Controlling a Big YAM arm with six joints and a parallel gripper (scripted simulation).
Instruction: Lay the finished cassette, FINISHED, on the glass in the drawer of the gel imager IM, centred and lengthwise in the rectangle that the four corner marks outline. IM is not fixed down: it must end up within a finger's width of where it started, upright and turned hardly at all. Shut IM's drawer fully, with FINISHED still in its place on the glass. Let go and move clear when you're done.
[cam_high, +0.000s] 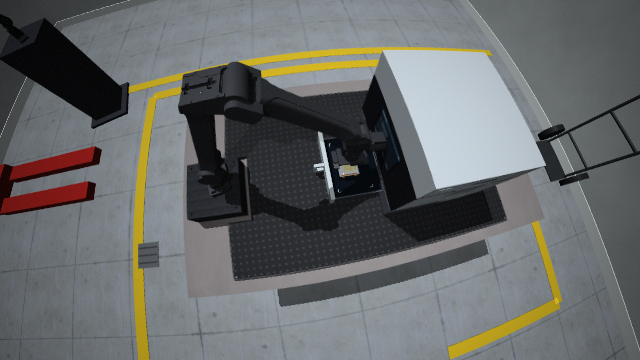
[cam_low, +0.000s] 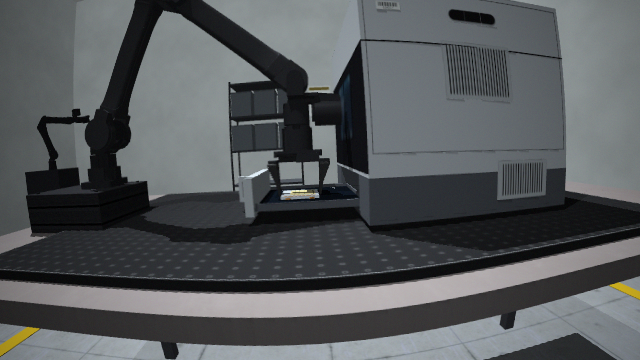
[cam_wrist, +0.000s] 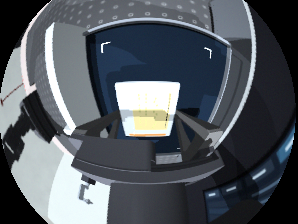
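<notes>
The finished cassette is 1 cm to the right of my hand. Also, from my hand: drawer 2 cm ahead, 1 cm to the right, 1 cm above.
</notes>
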